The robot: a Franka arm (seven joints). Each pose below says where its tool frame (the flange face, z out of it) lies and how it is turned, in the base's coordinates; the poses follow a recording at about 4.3 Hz.
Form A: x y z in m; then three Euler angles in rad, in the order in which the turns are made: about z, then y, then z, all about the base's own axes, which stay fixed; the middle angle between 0 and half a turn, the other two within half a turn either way.
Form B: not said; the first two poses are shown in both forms.
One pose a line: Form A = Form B
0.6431 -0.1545 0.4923 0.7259 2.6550 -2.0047 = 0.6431 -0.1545 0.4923 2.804 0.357 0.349
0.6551 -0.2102 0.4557 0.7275 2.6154 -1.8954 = 0.6551 -0.2102 0.4557 2.773 0.385 0.446
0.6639 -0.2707 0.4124 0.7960 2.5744 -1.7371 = 0.6639 -0.2707 0.4124 2.714 0.385 0.524
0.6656 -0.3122 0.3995 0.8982 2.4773 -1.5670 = 0.6656 -0.3122 0.3995 2.592 0.394 0.564
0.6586 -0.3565 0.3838 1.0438 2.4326 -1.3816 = 0.6586 -0.3565 0.3838 2.504 0.334 0.605
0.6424 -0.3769 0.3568 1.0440 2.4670 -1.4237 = 0.6424 -0.3769 0.3568 2.537 0.319 0.573
